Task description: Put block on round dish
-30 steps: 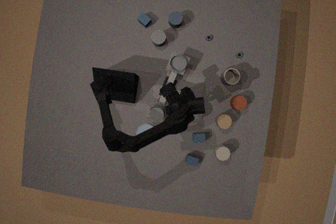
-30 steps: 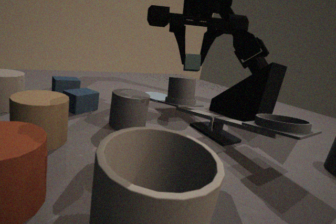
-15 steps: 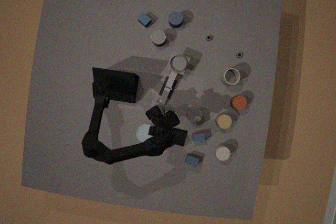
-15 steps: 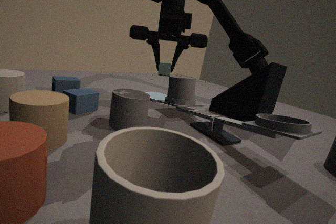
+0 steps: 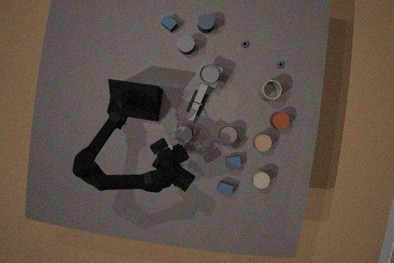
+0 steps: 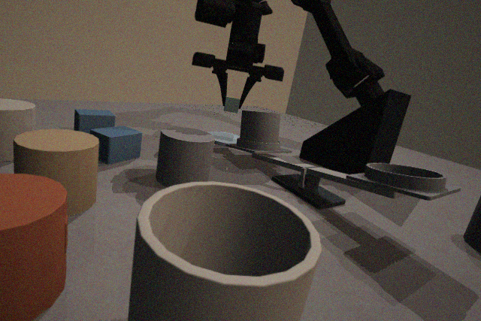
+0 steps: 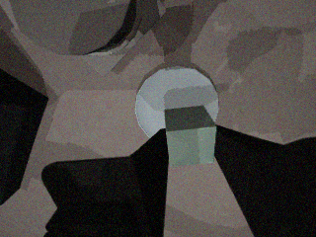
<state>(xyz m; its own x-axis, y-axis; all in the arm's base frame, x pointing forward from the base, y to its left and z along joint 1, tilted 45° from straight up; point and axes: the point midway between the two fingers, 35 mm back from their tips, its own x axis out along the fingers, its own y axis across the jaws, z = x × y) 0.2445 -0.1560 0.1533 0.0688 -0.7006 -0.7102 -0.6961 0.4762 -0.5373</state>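
My gripper tip is now 70 mm above the round light-blue dish. Round my gripper tip: teal block right at my gripper tip; tan cup 340 mm ahead, 140 mm to the left, 40 mm below; small balance 250 mm to the left, 60 mm ahead, 40 mm below.
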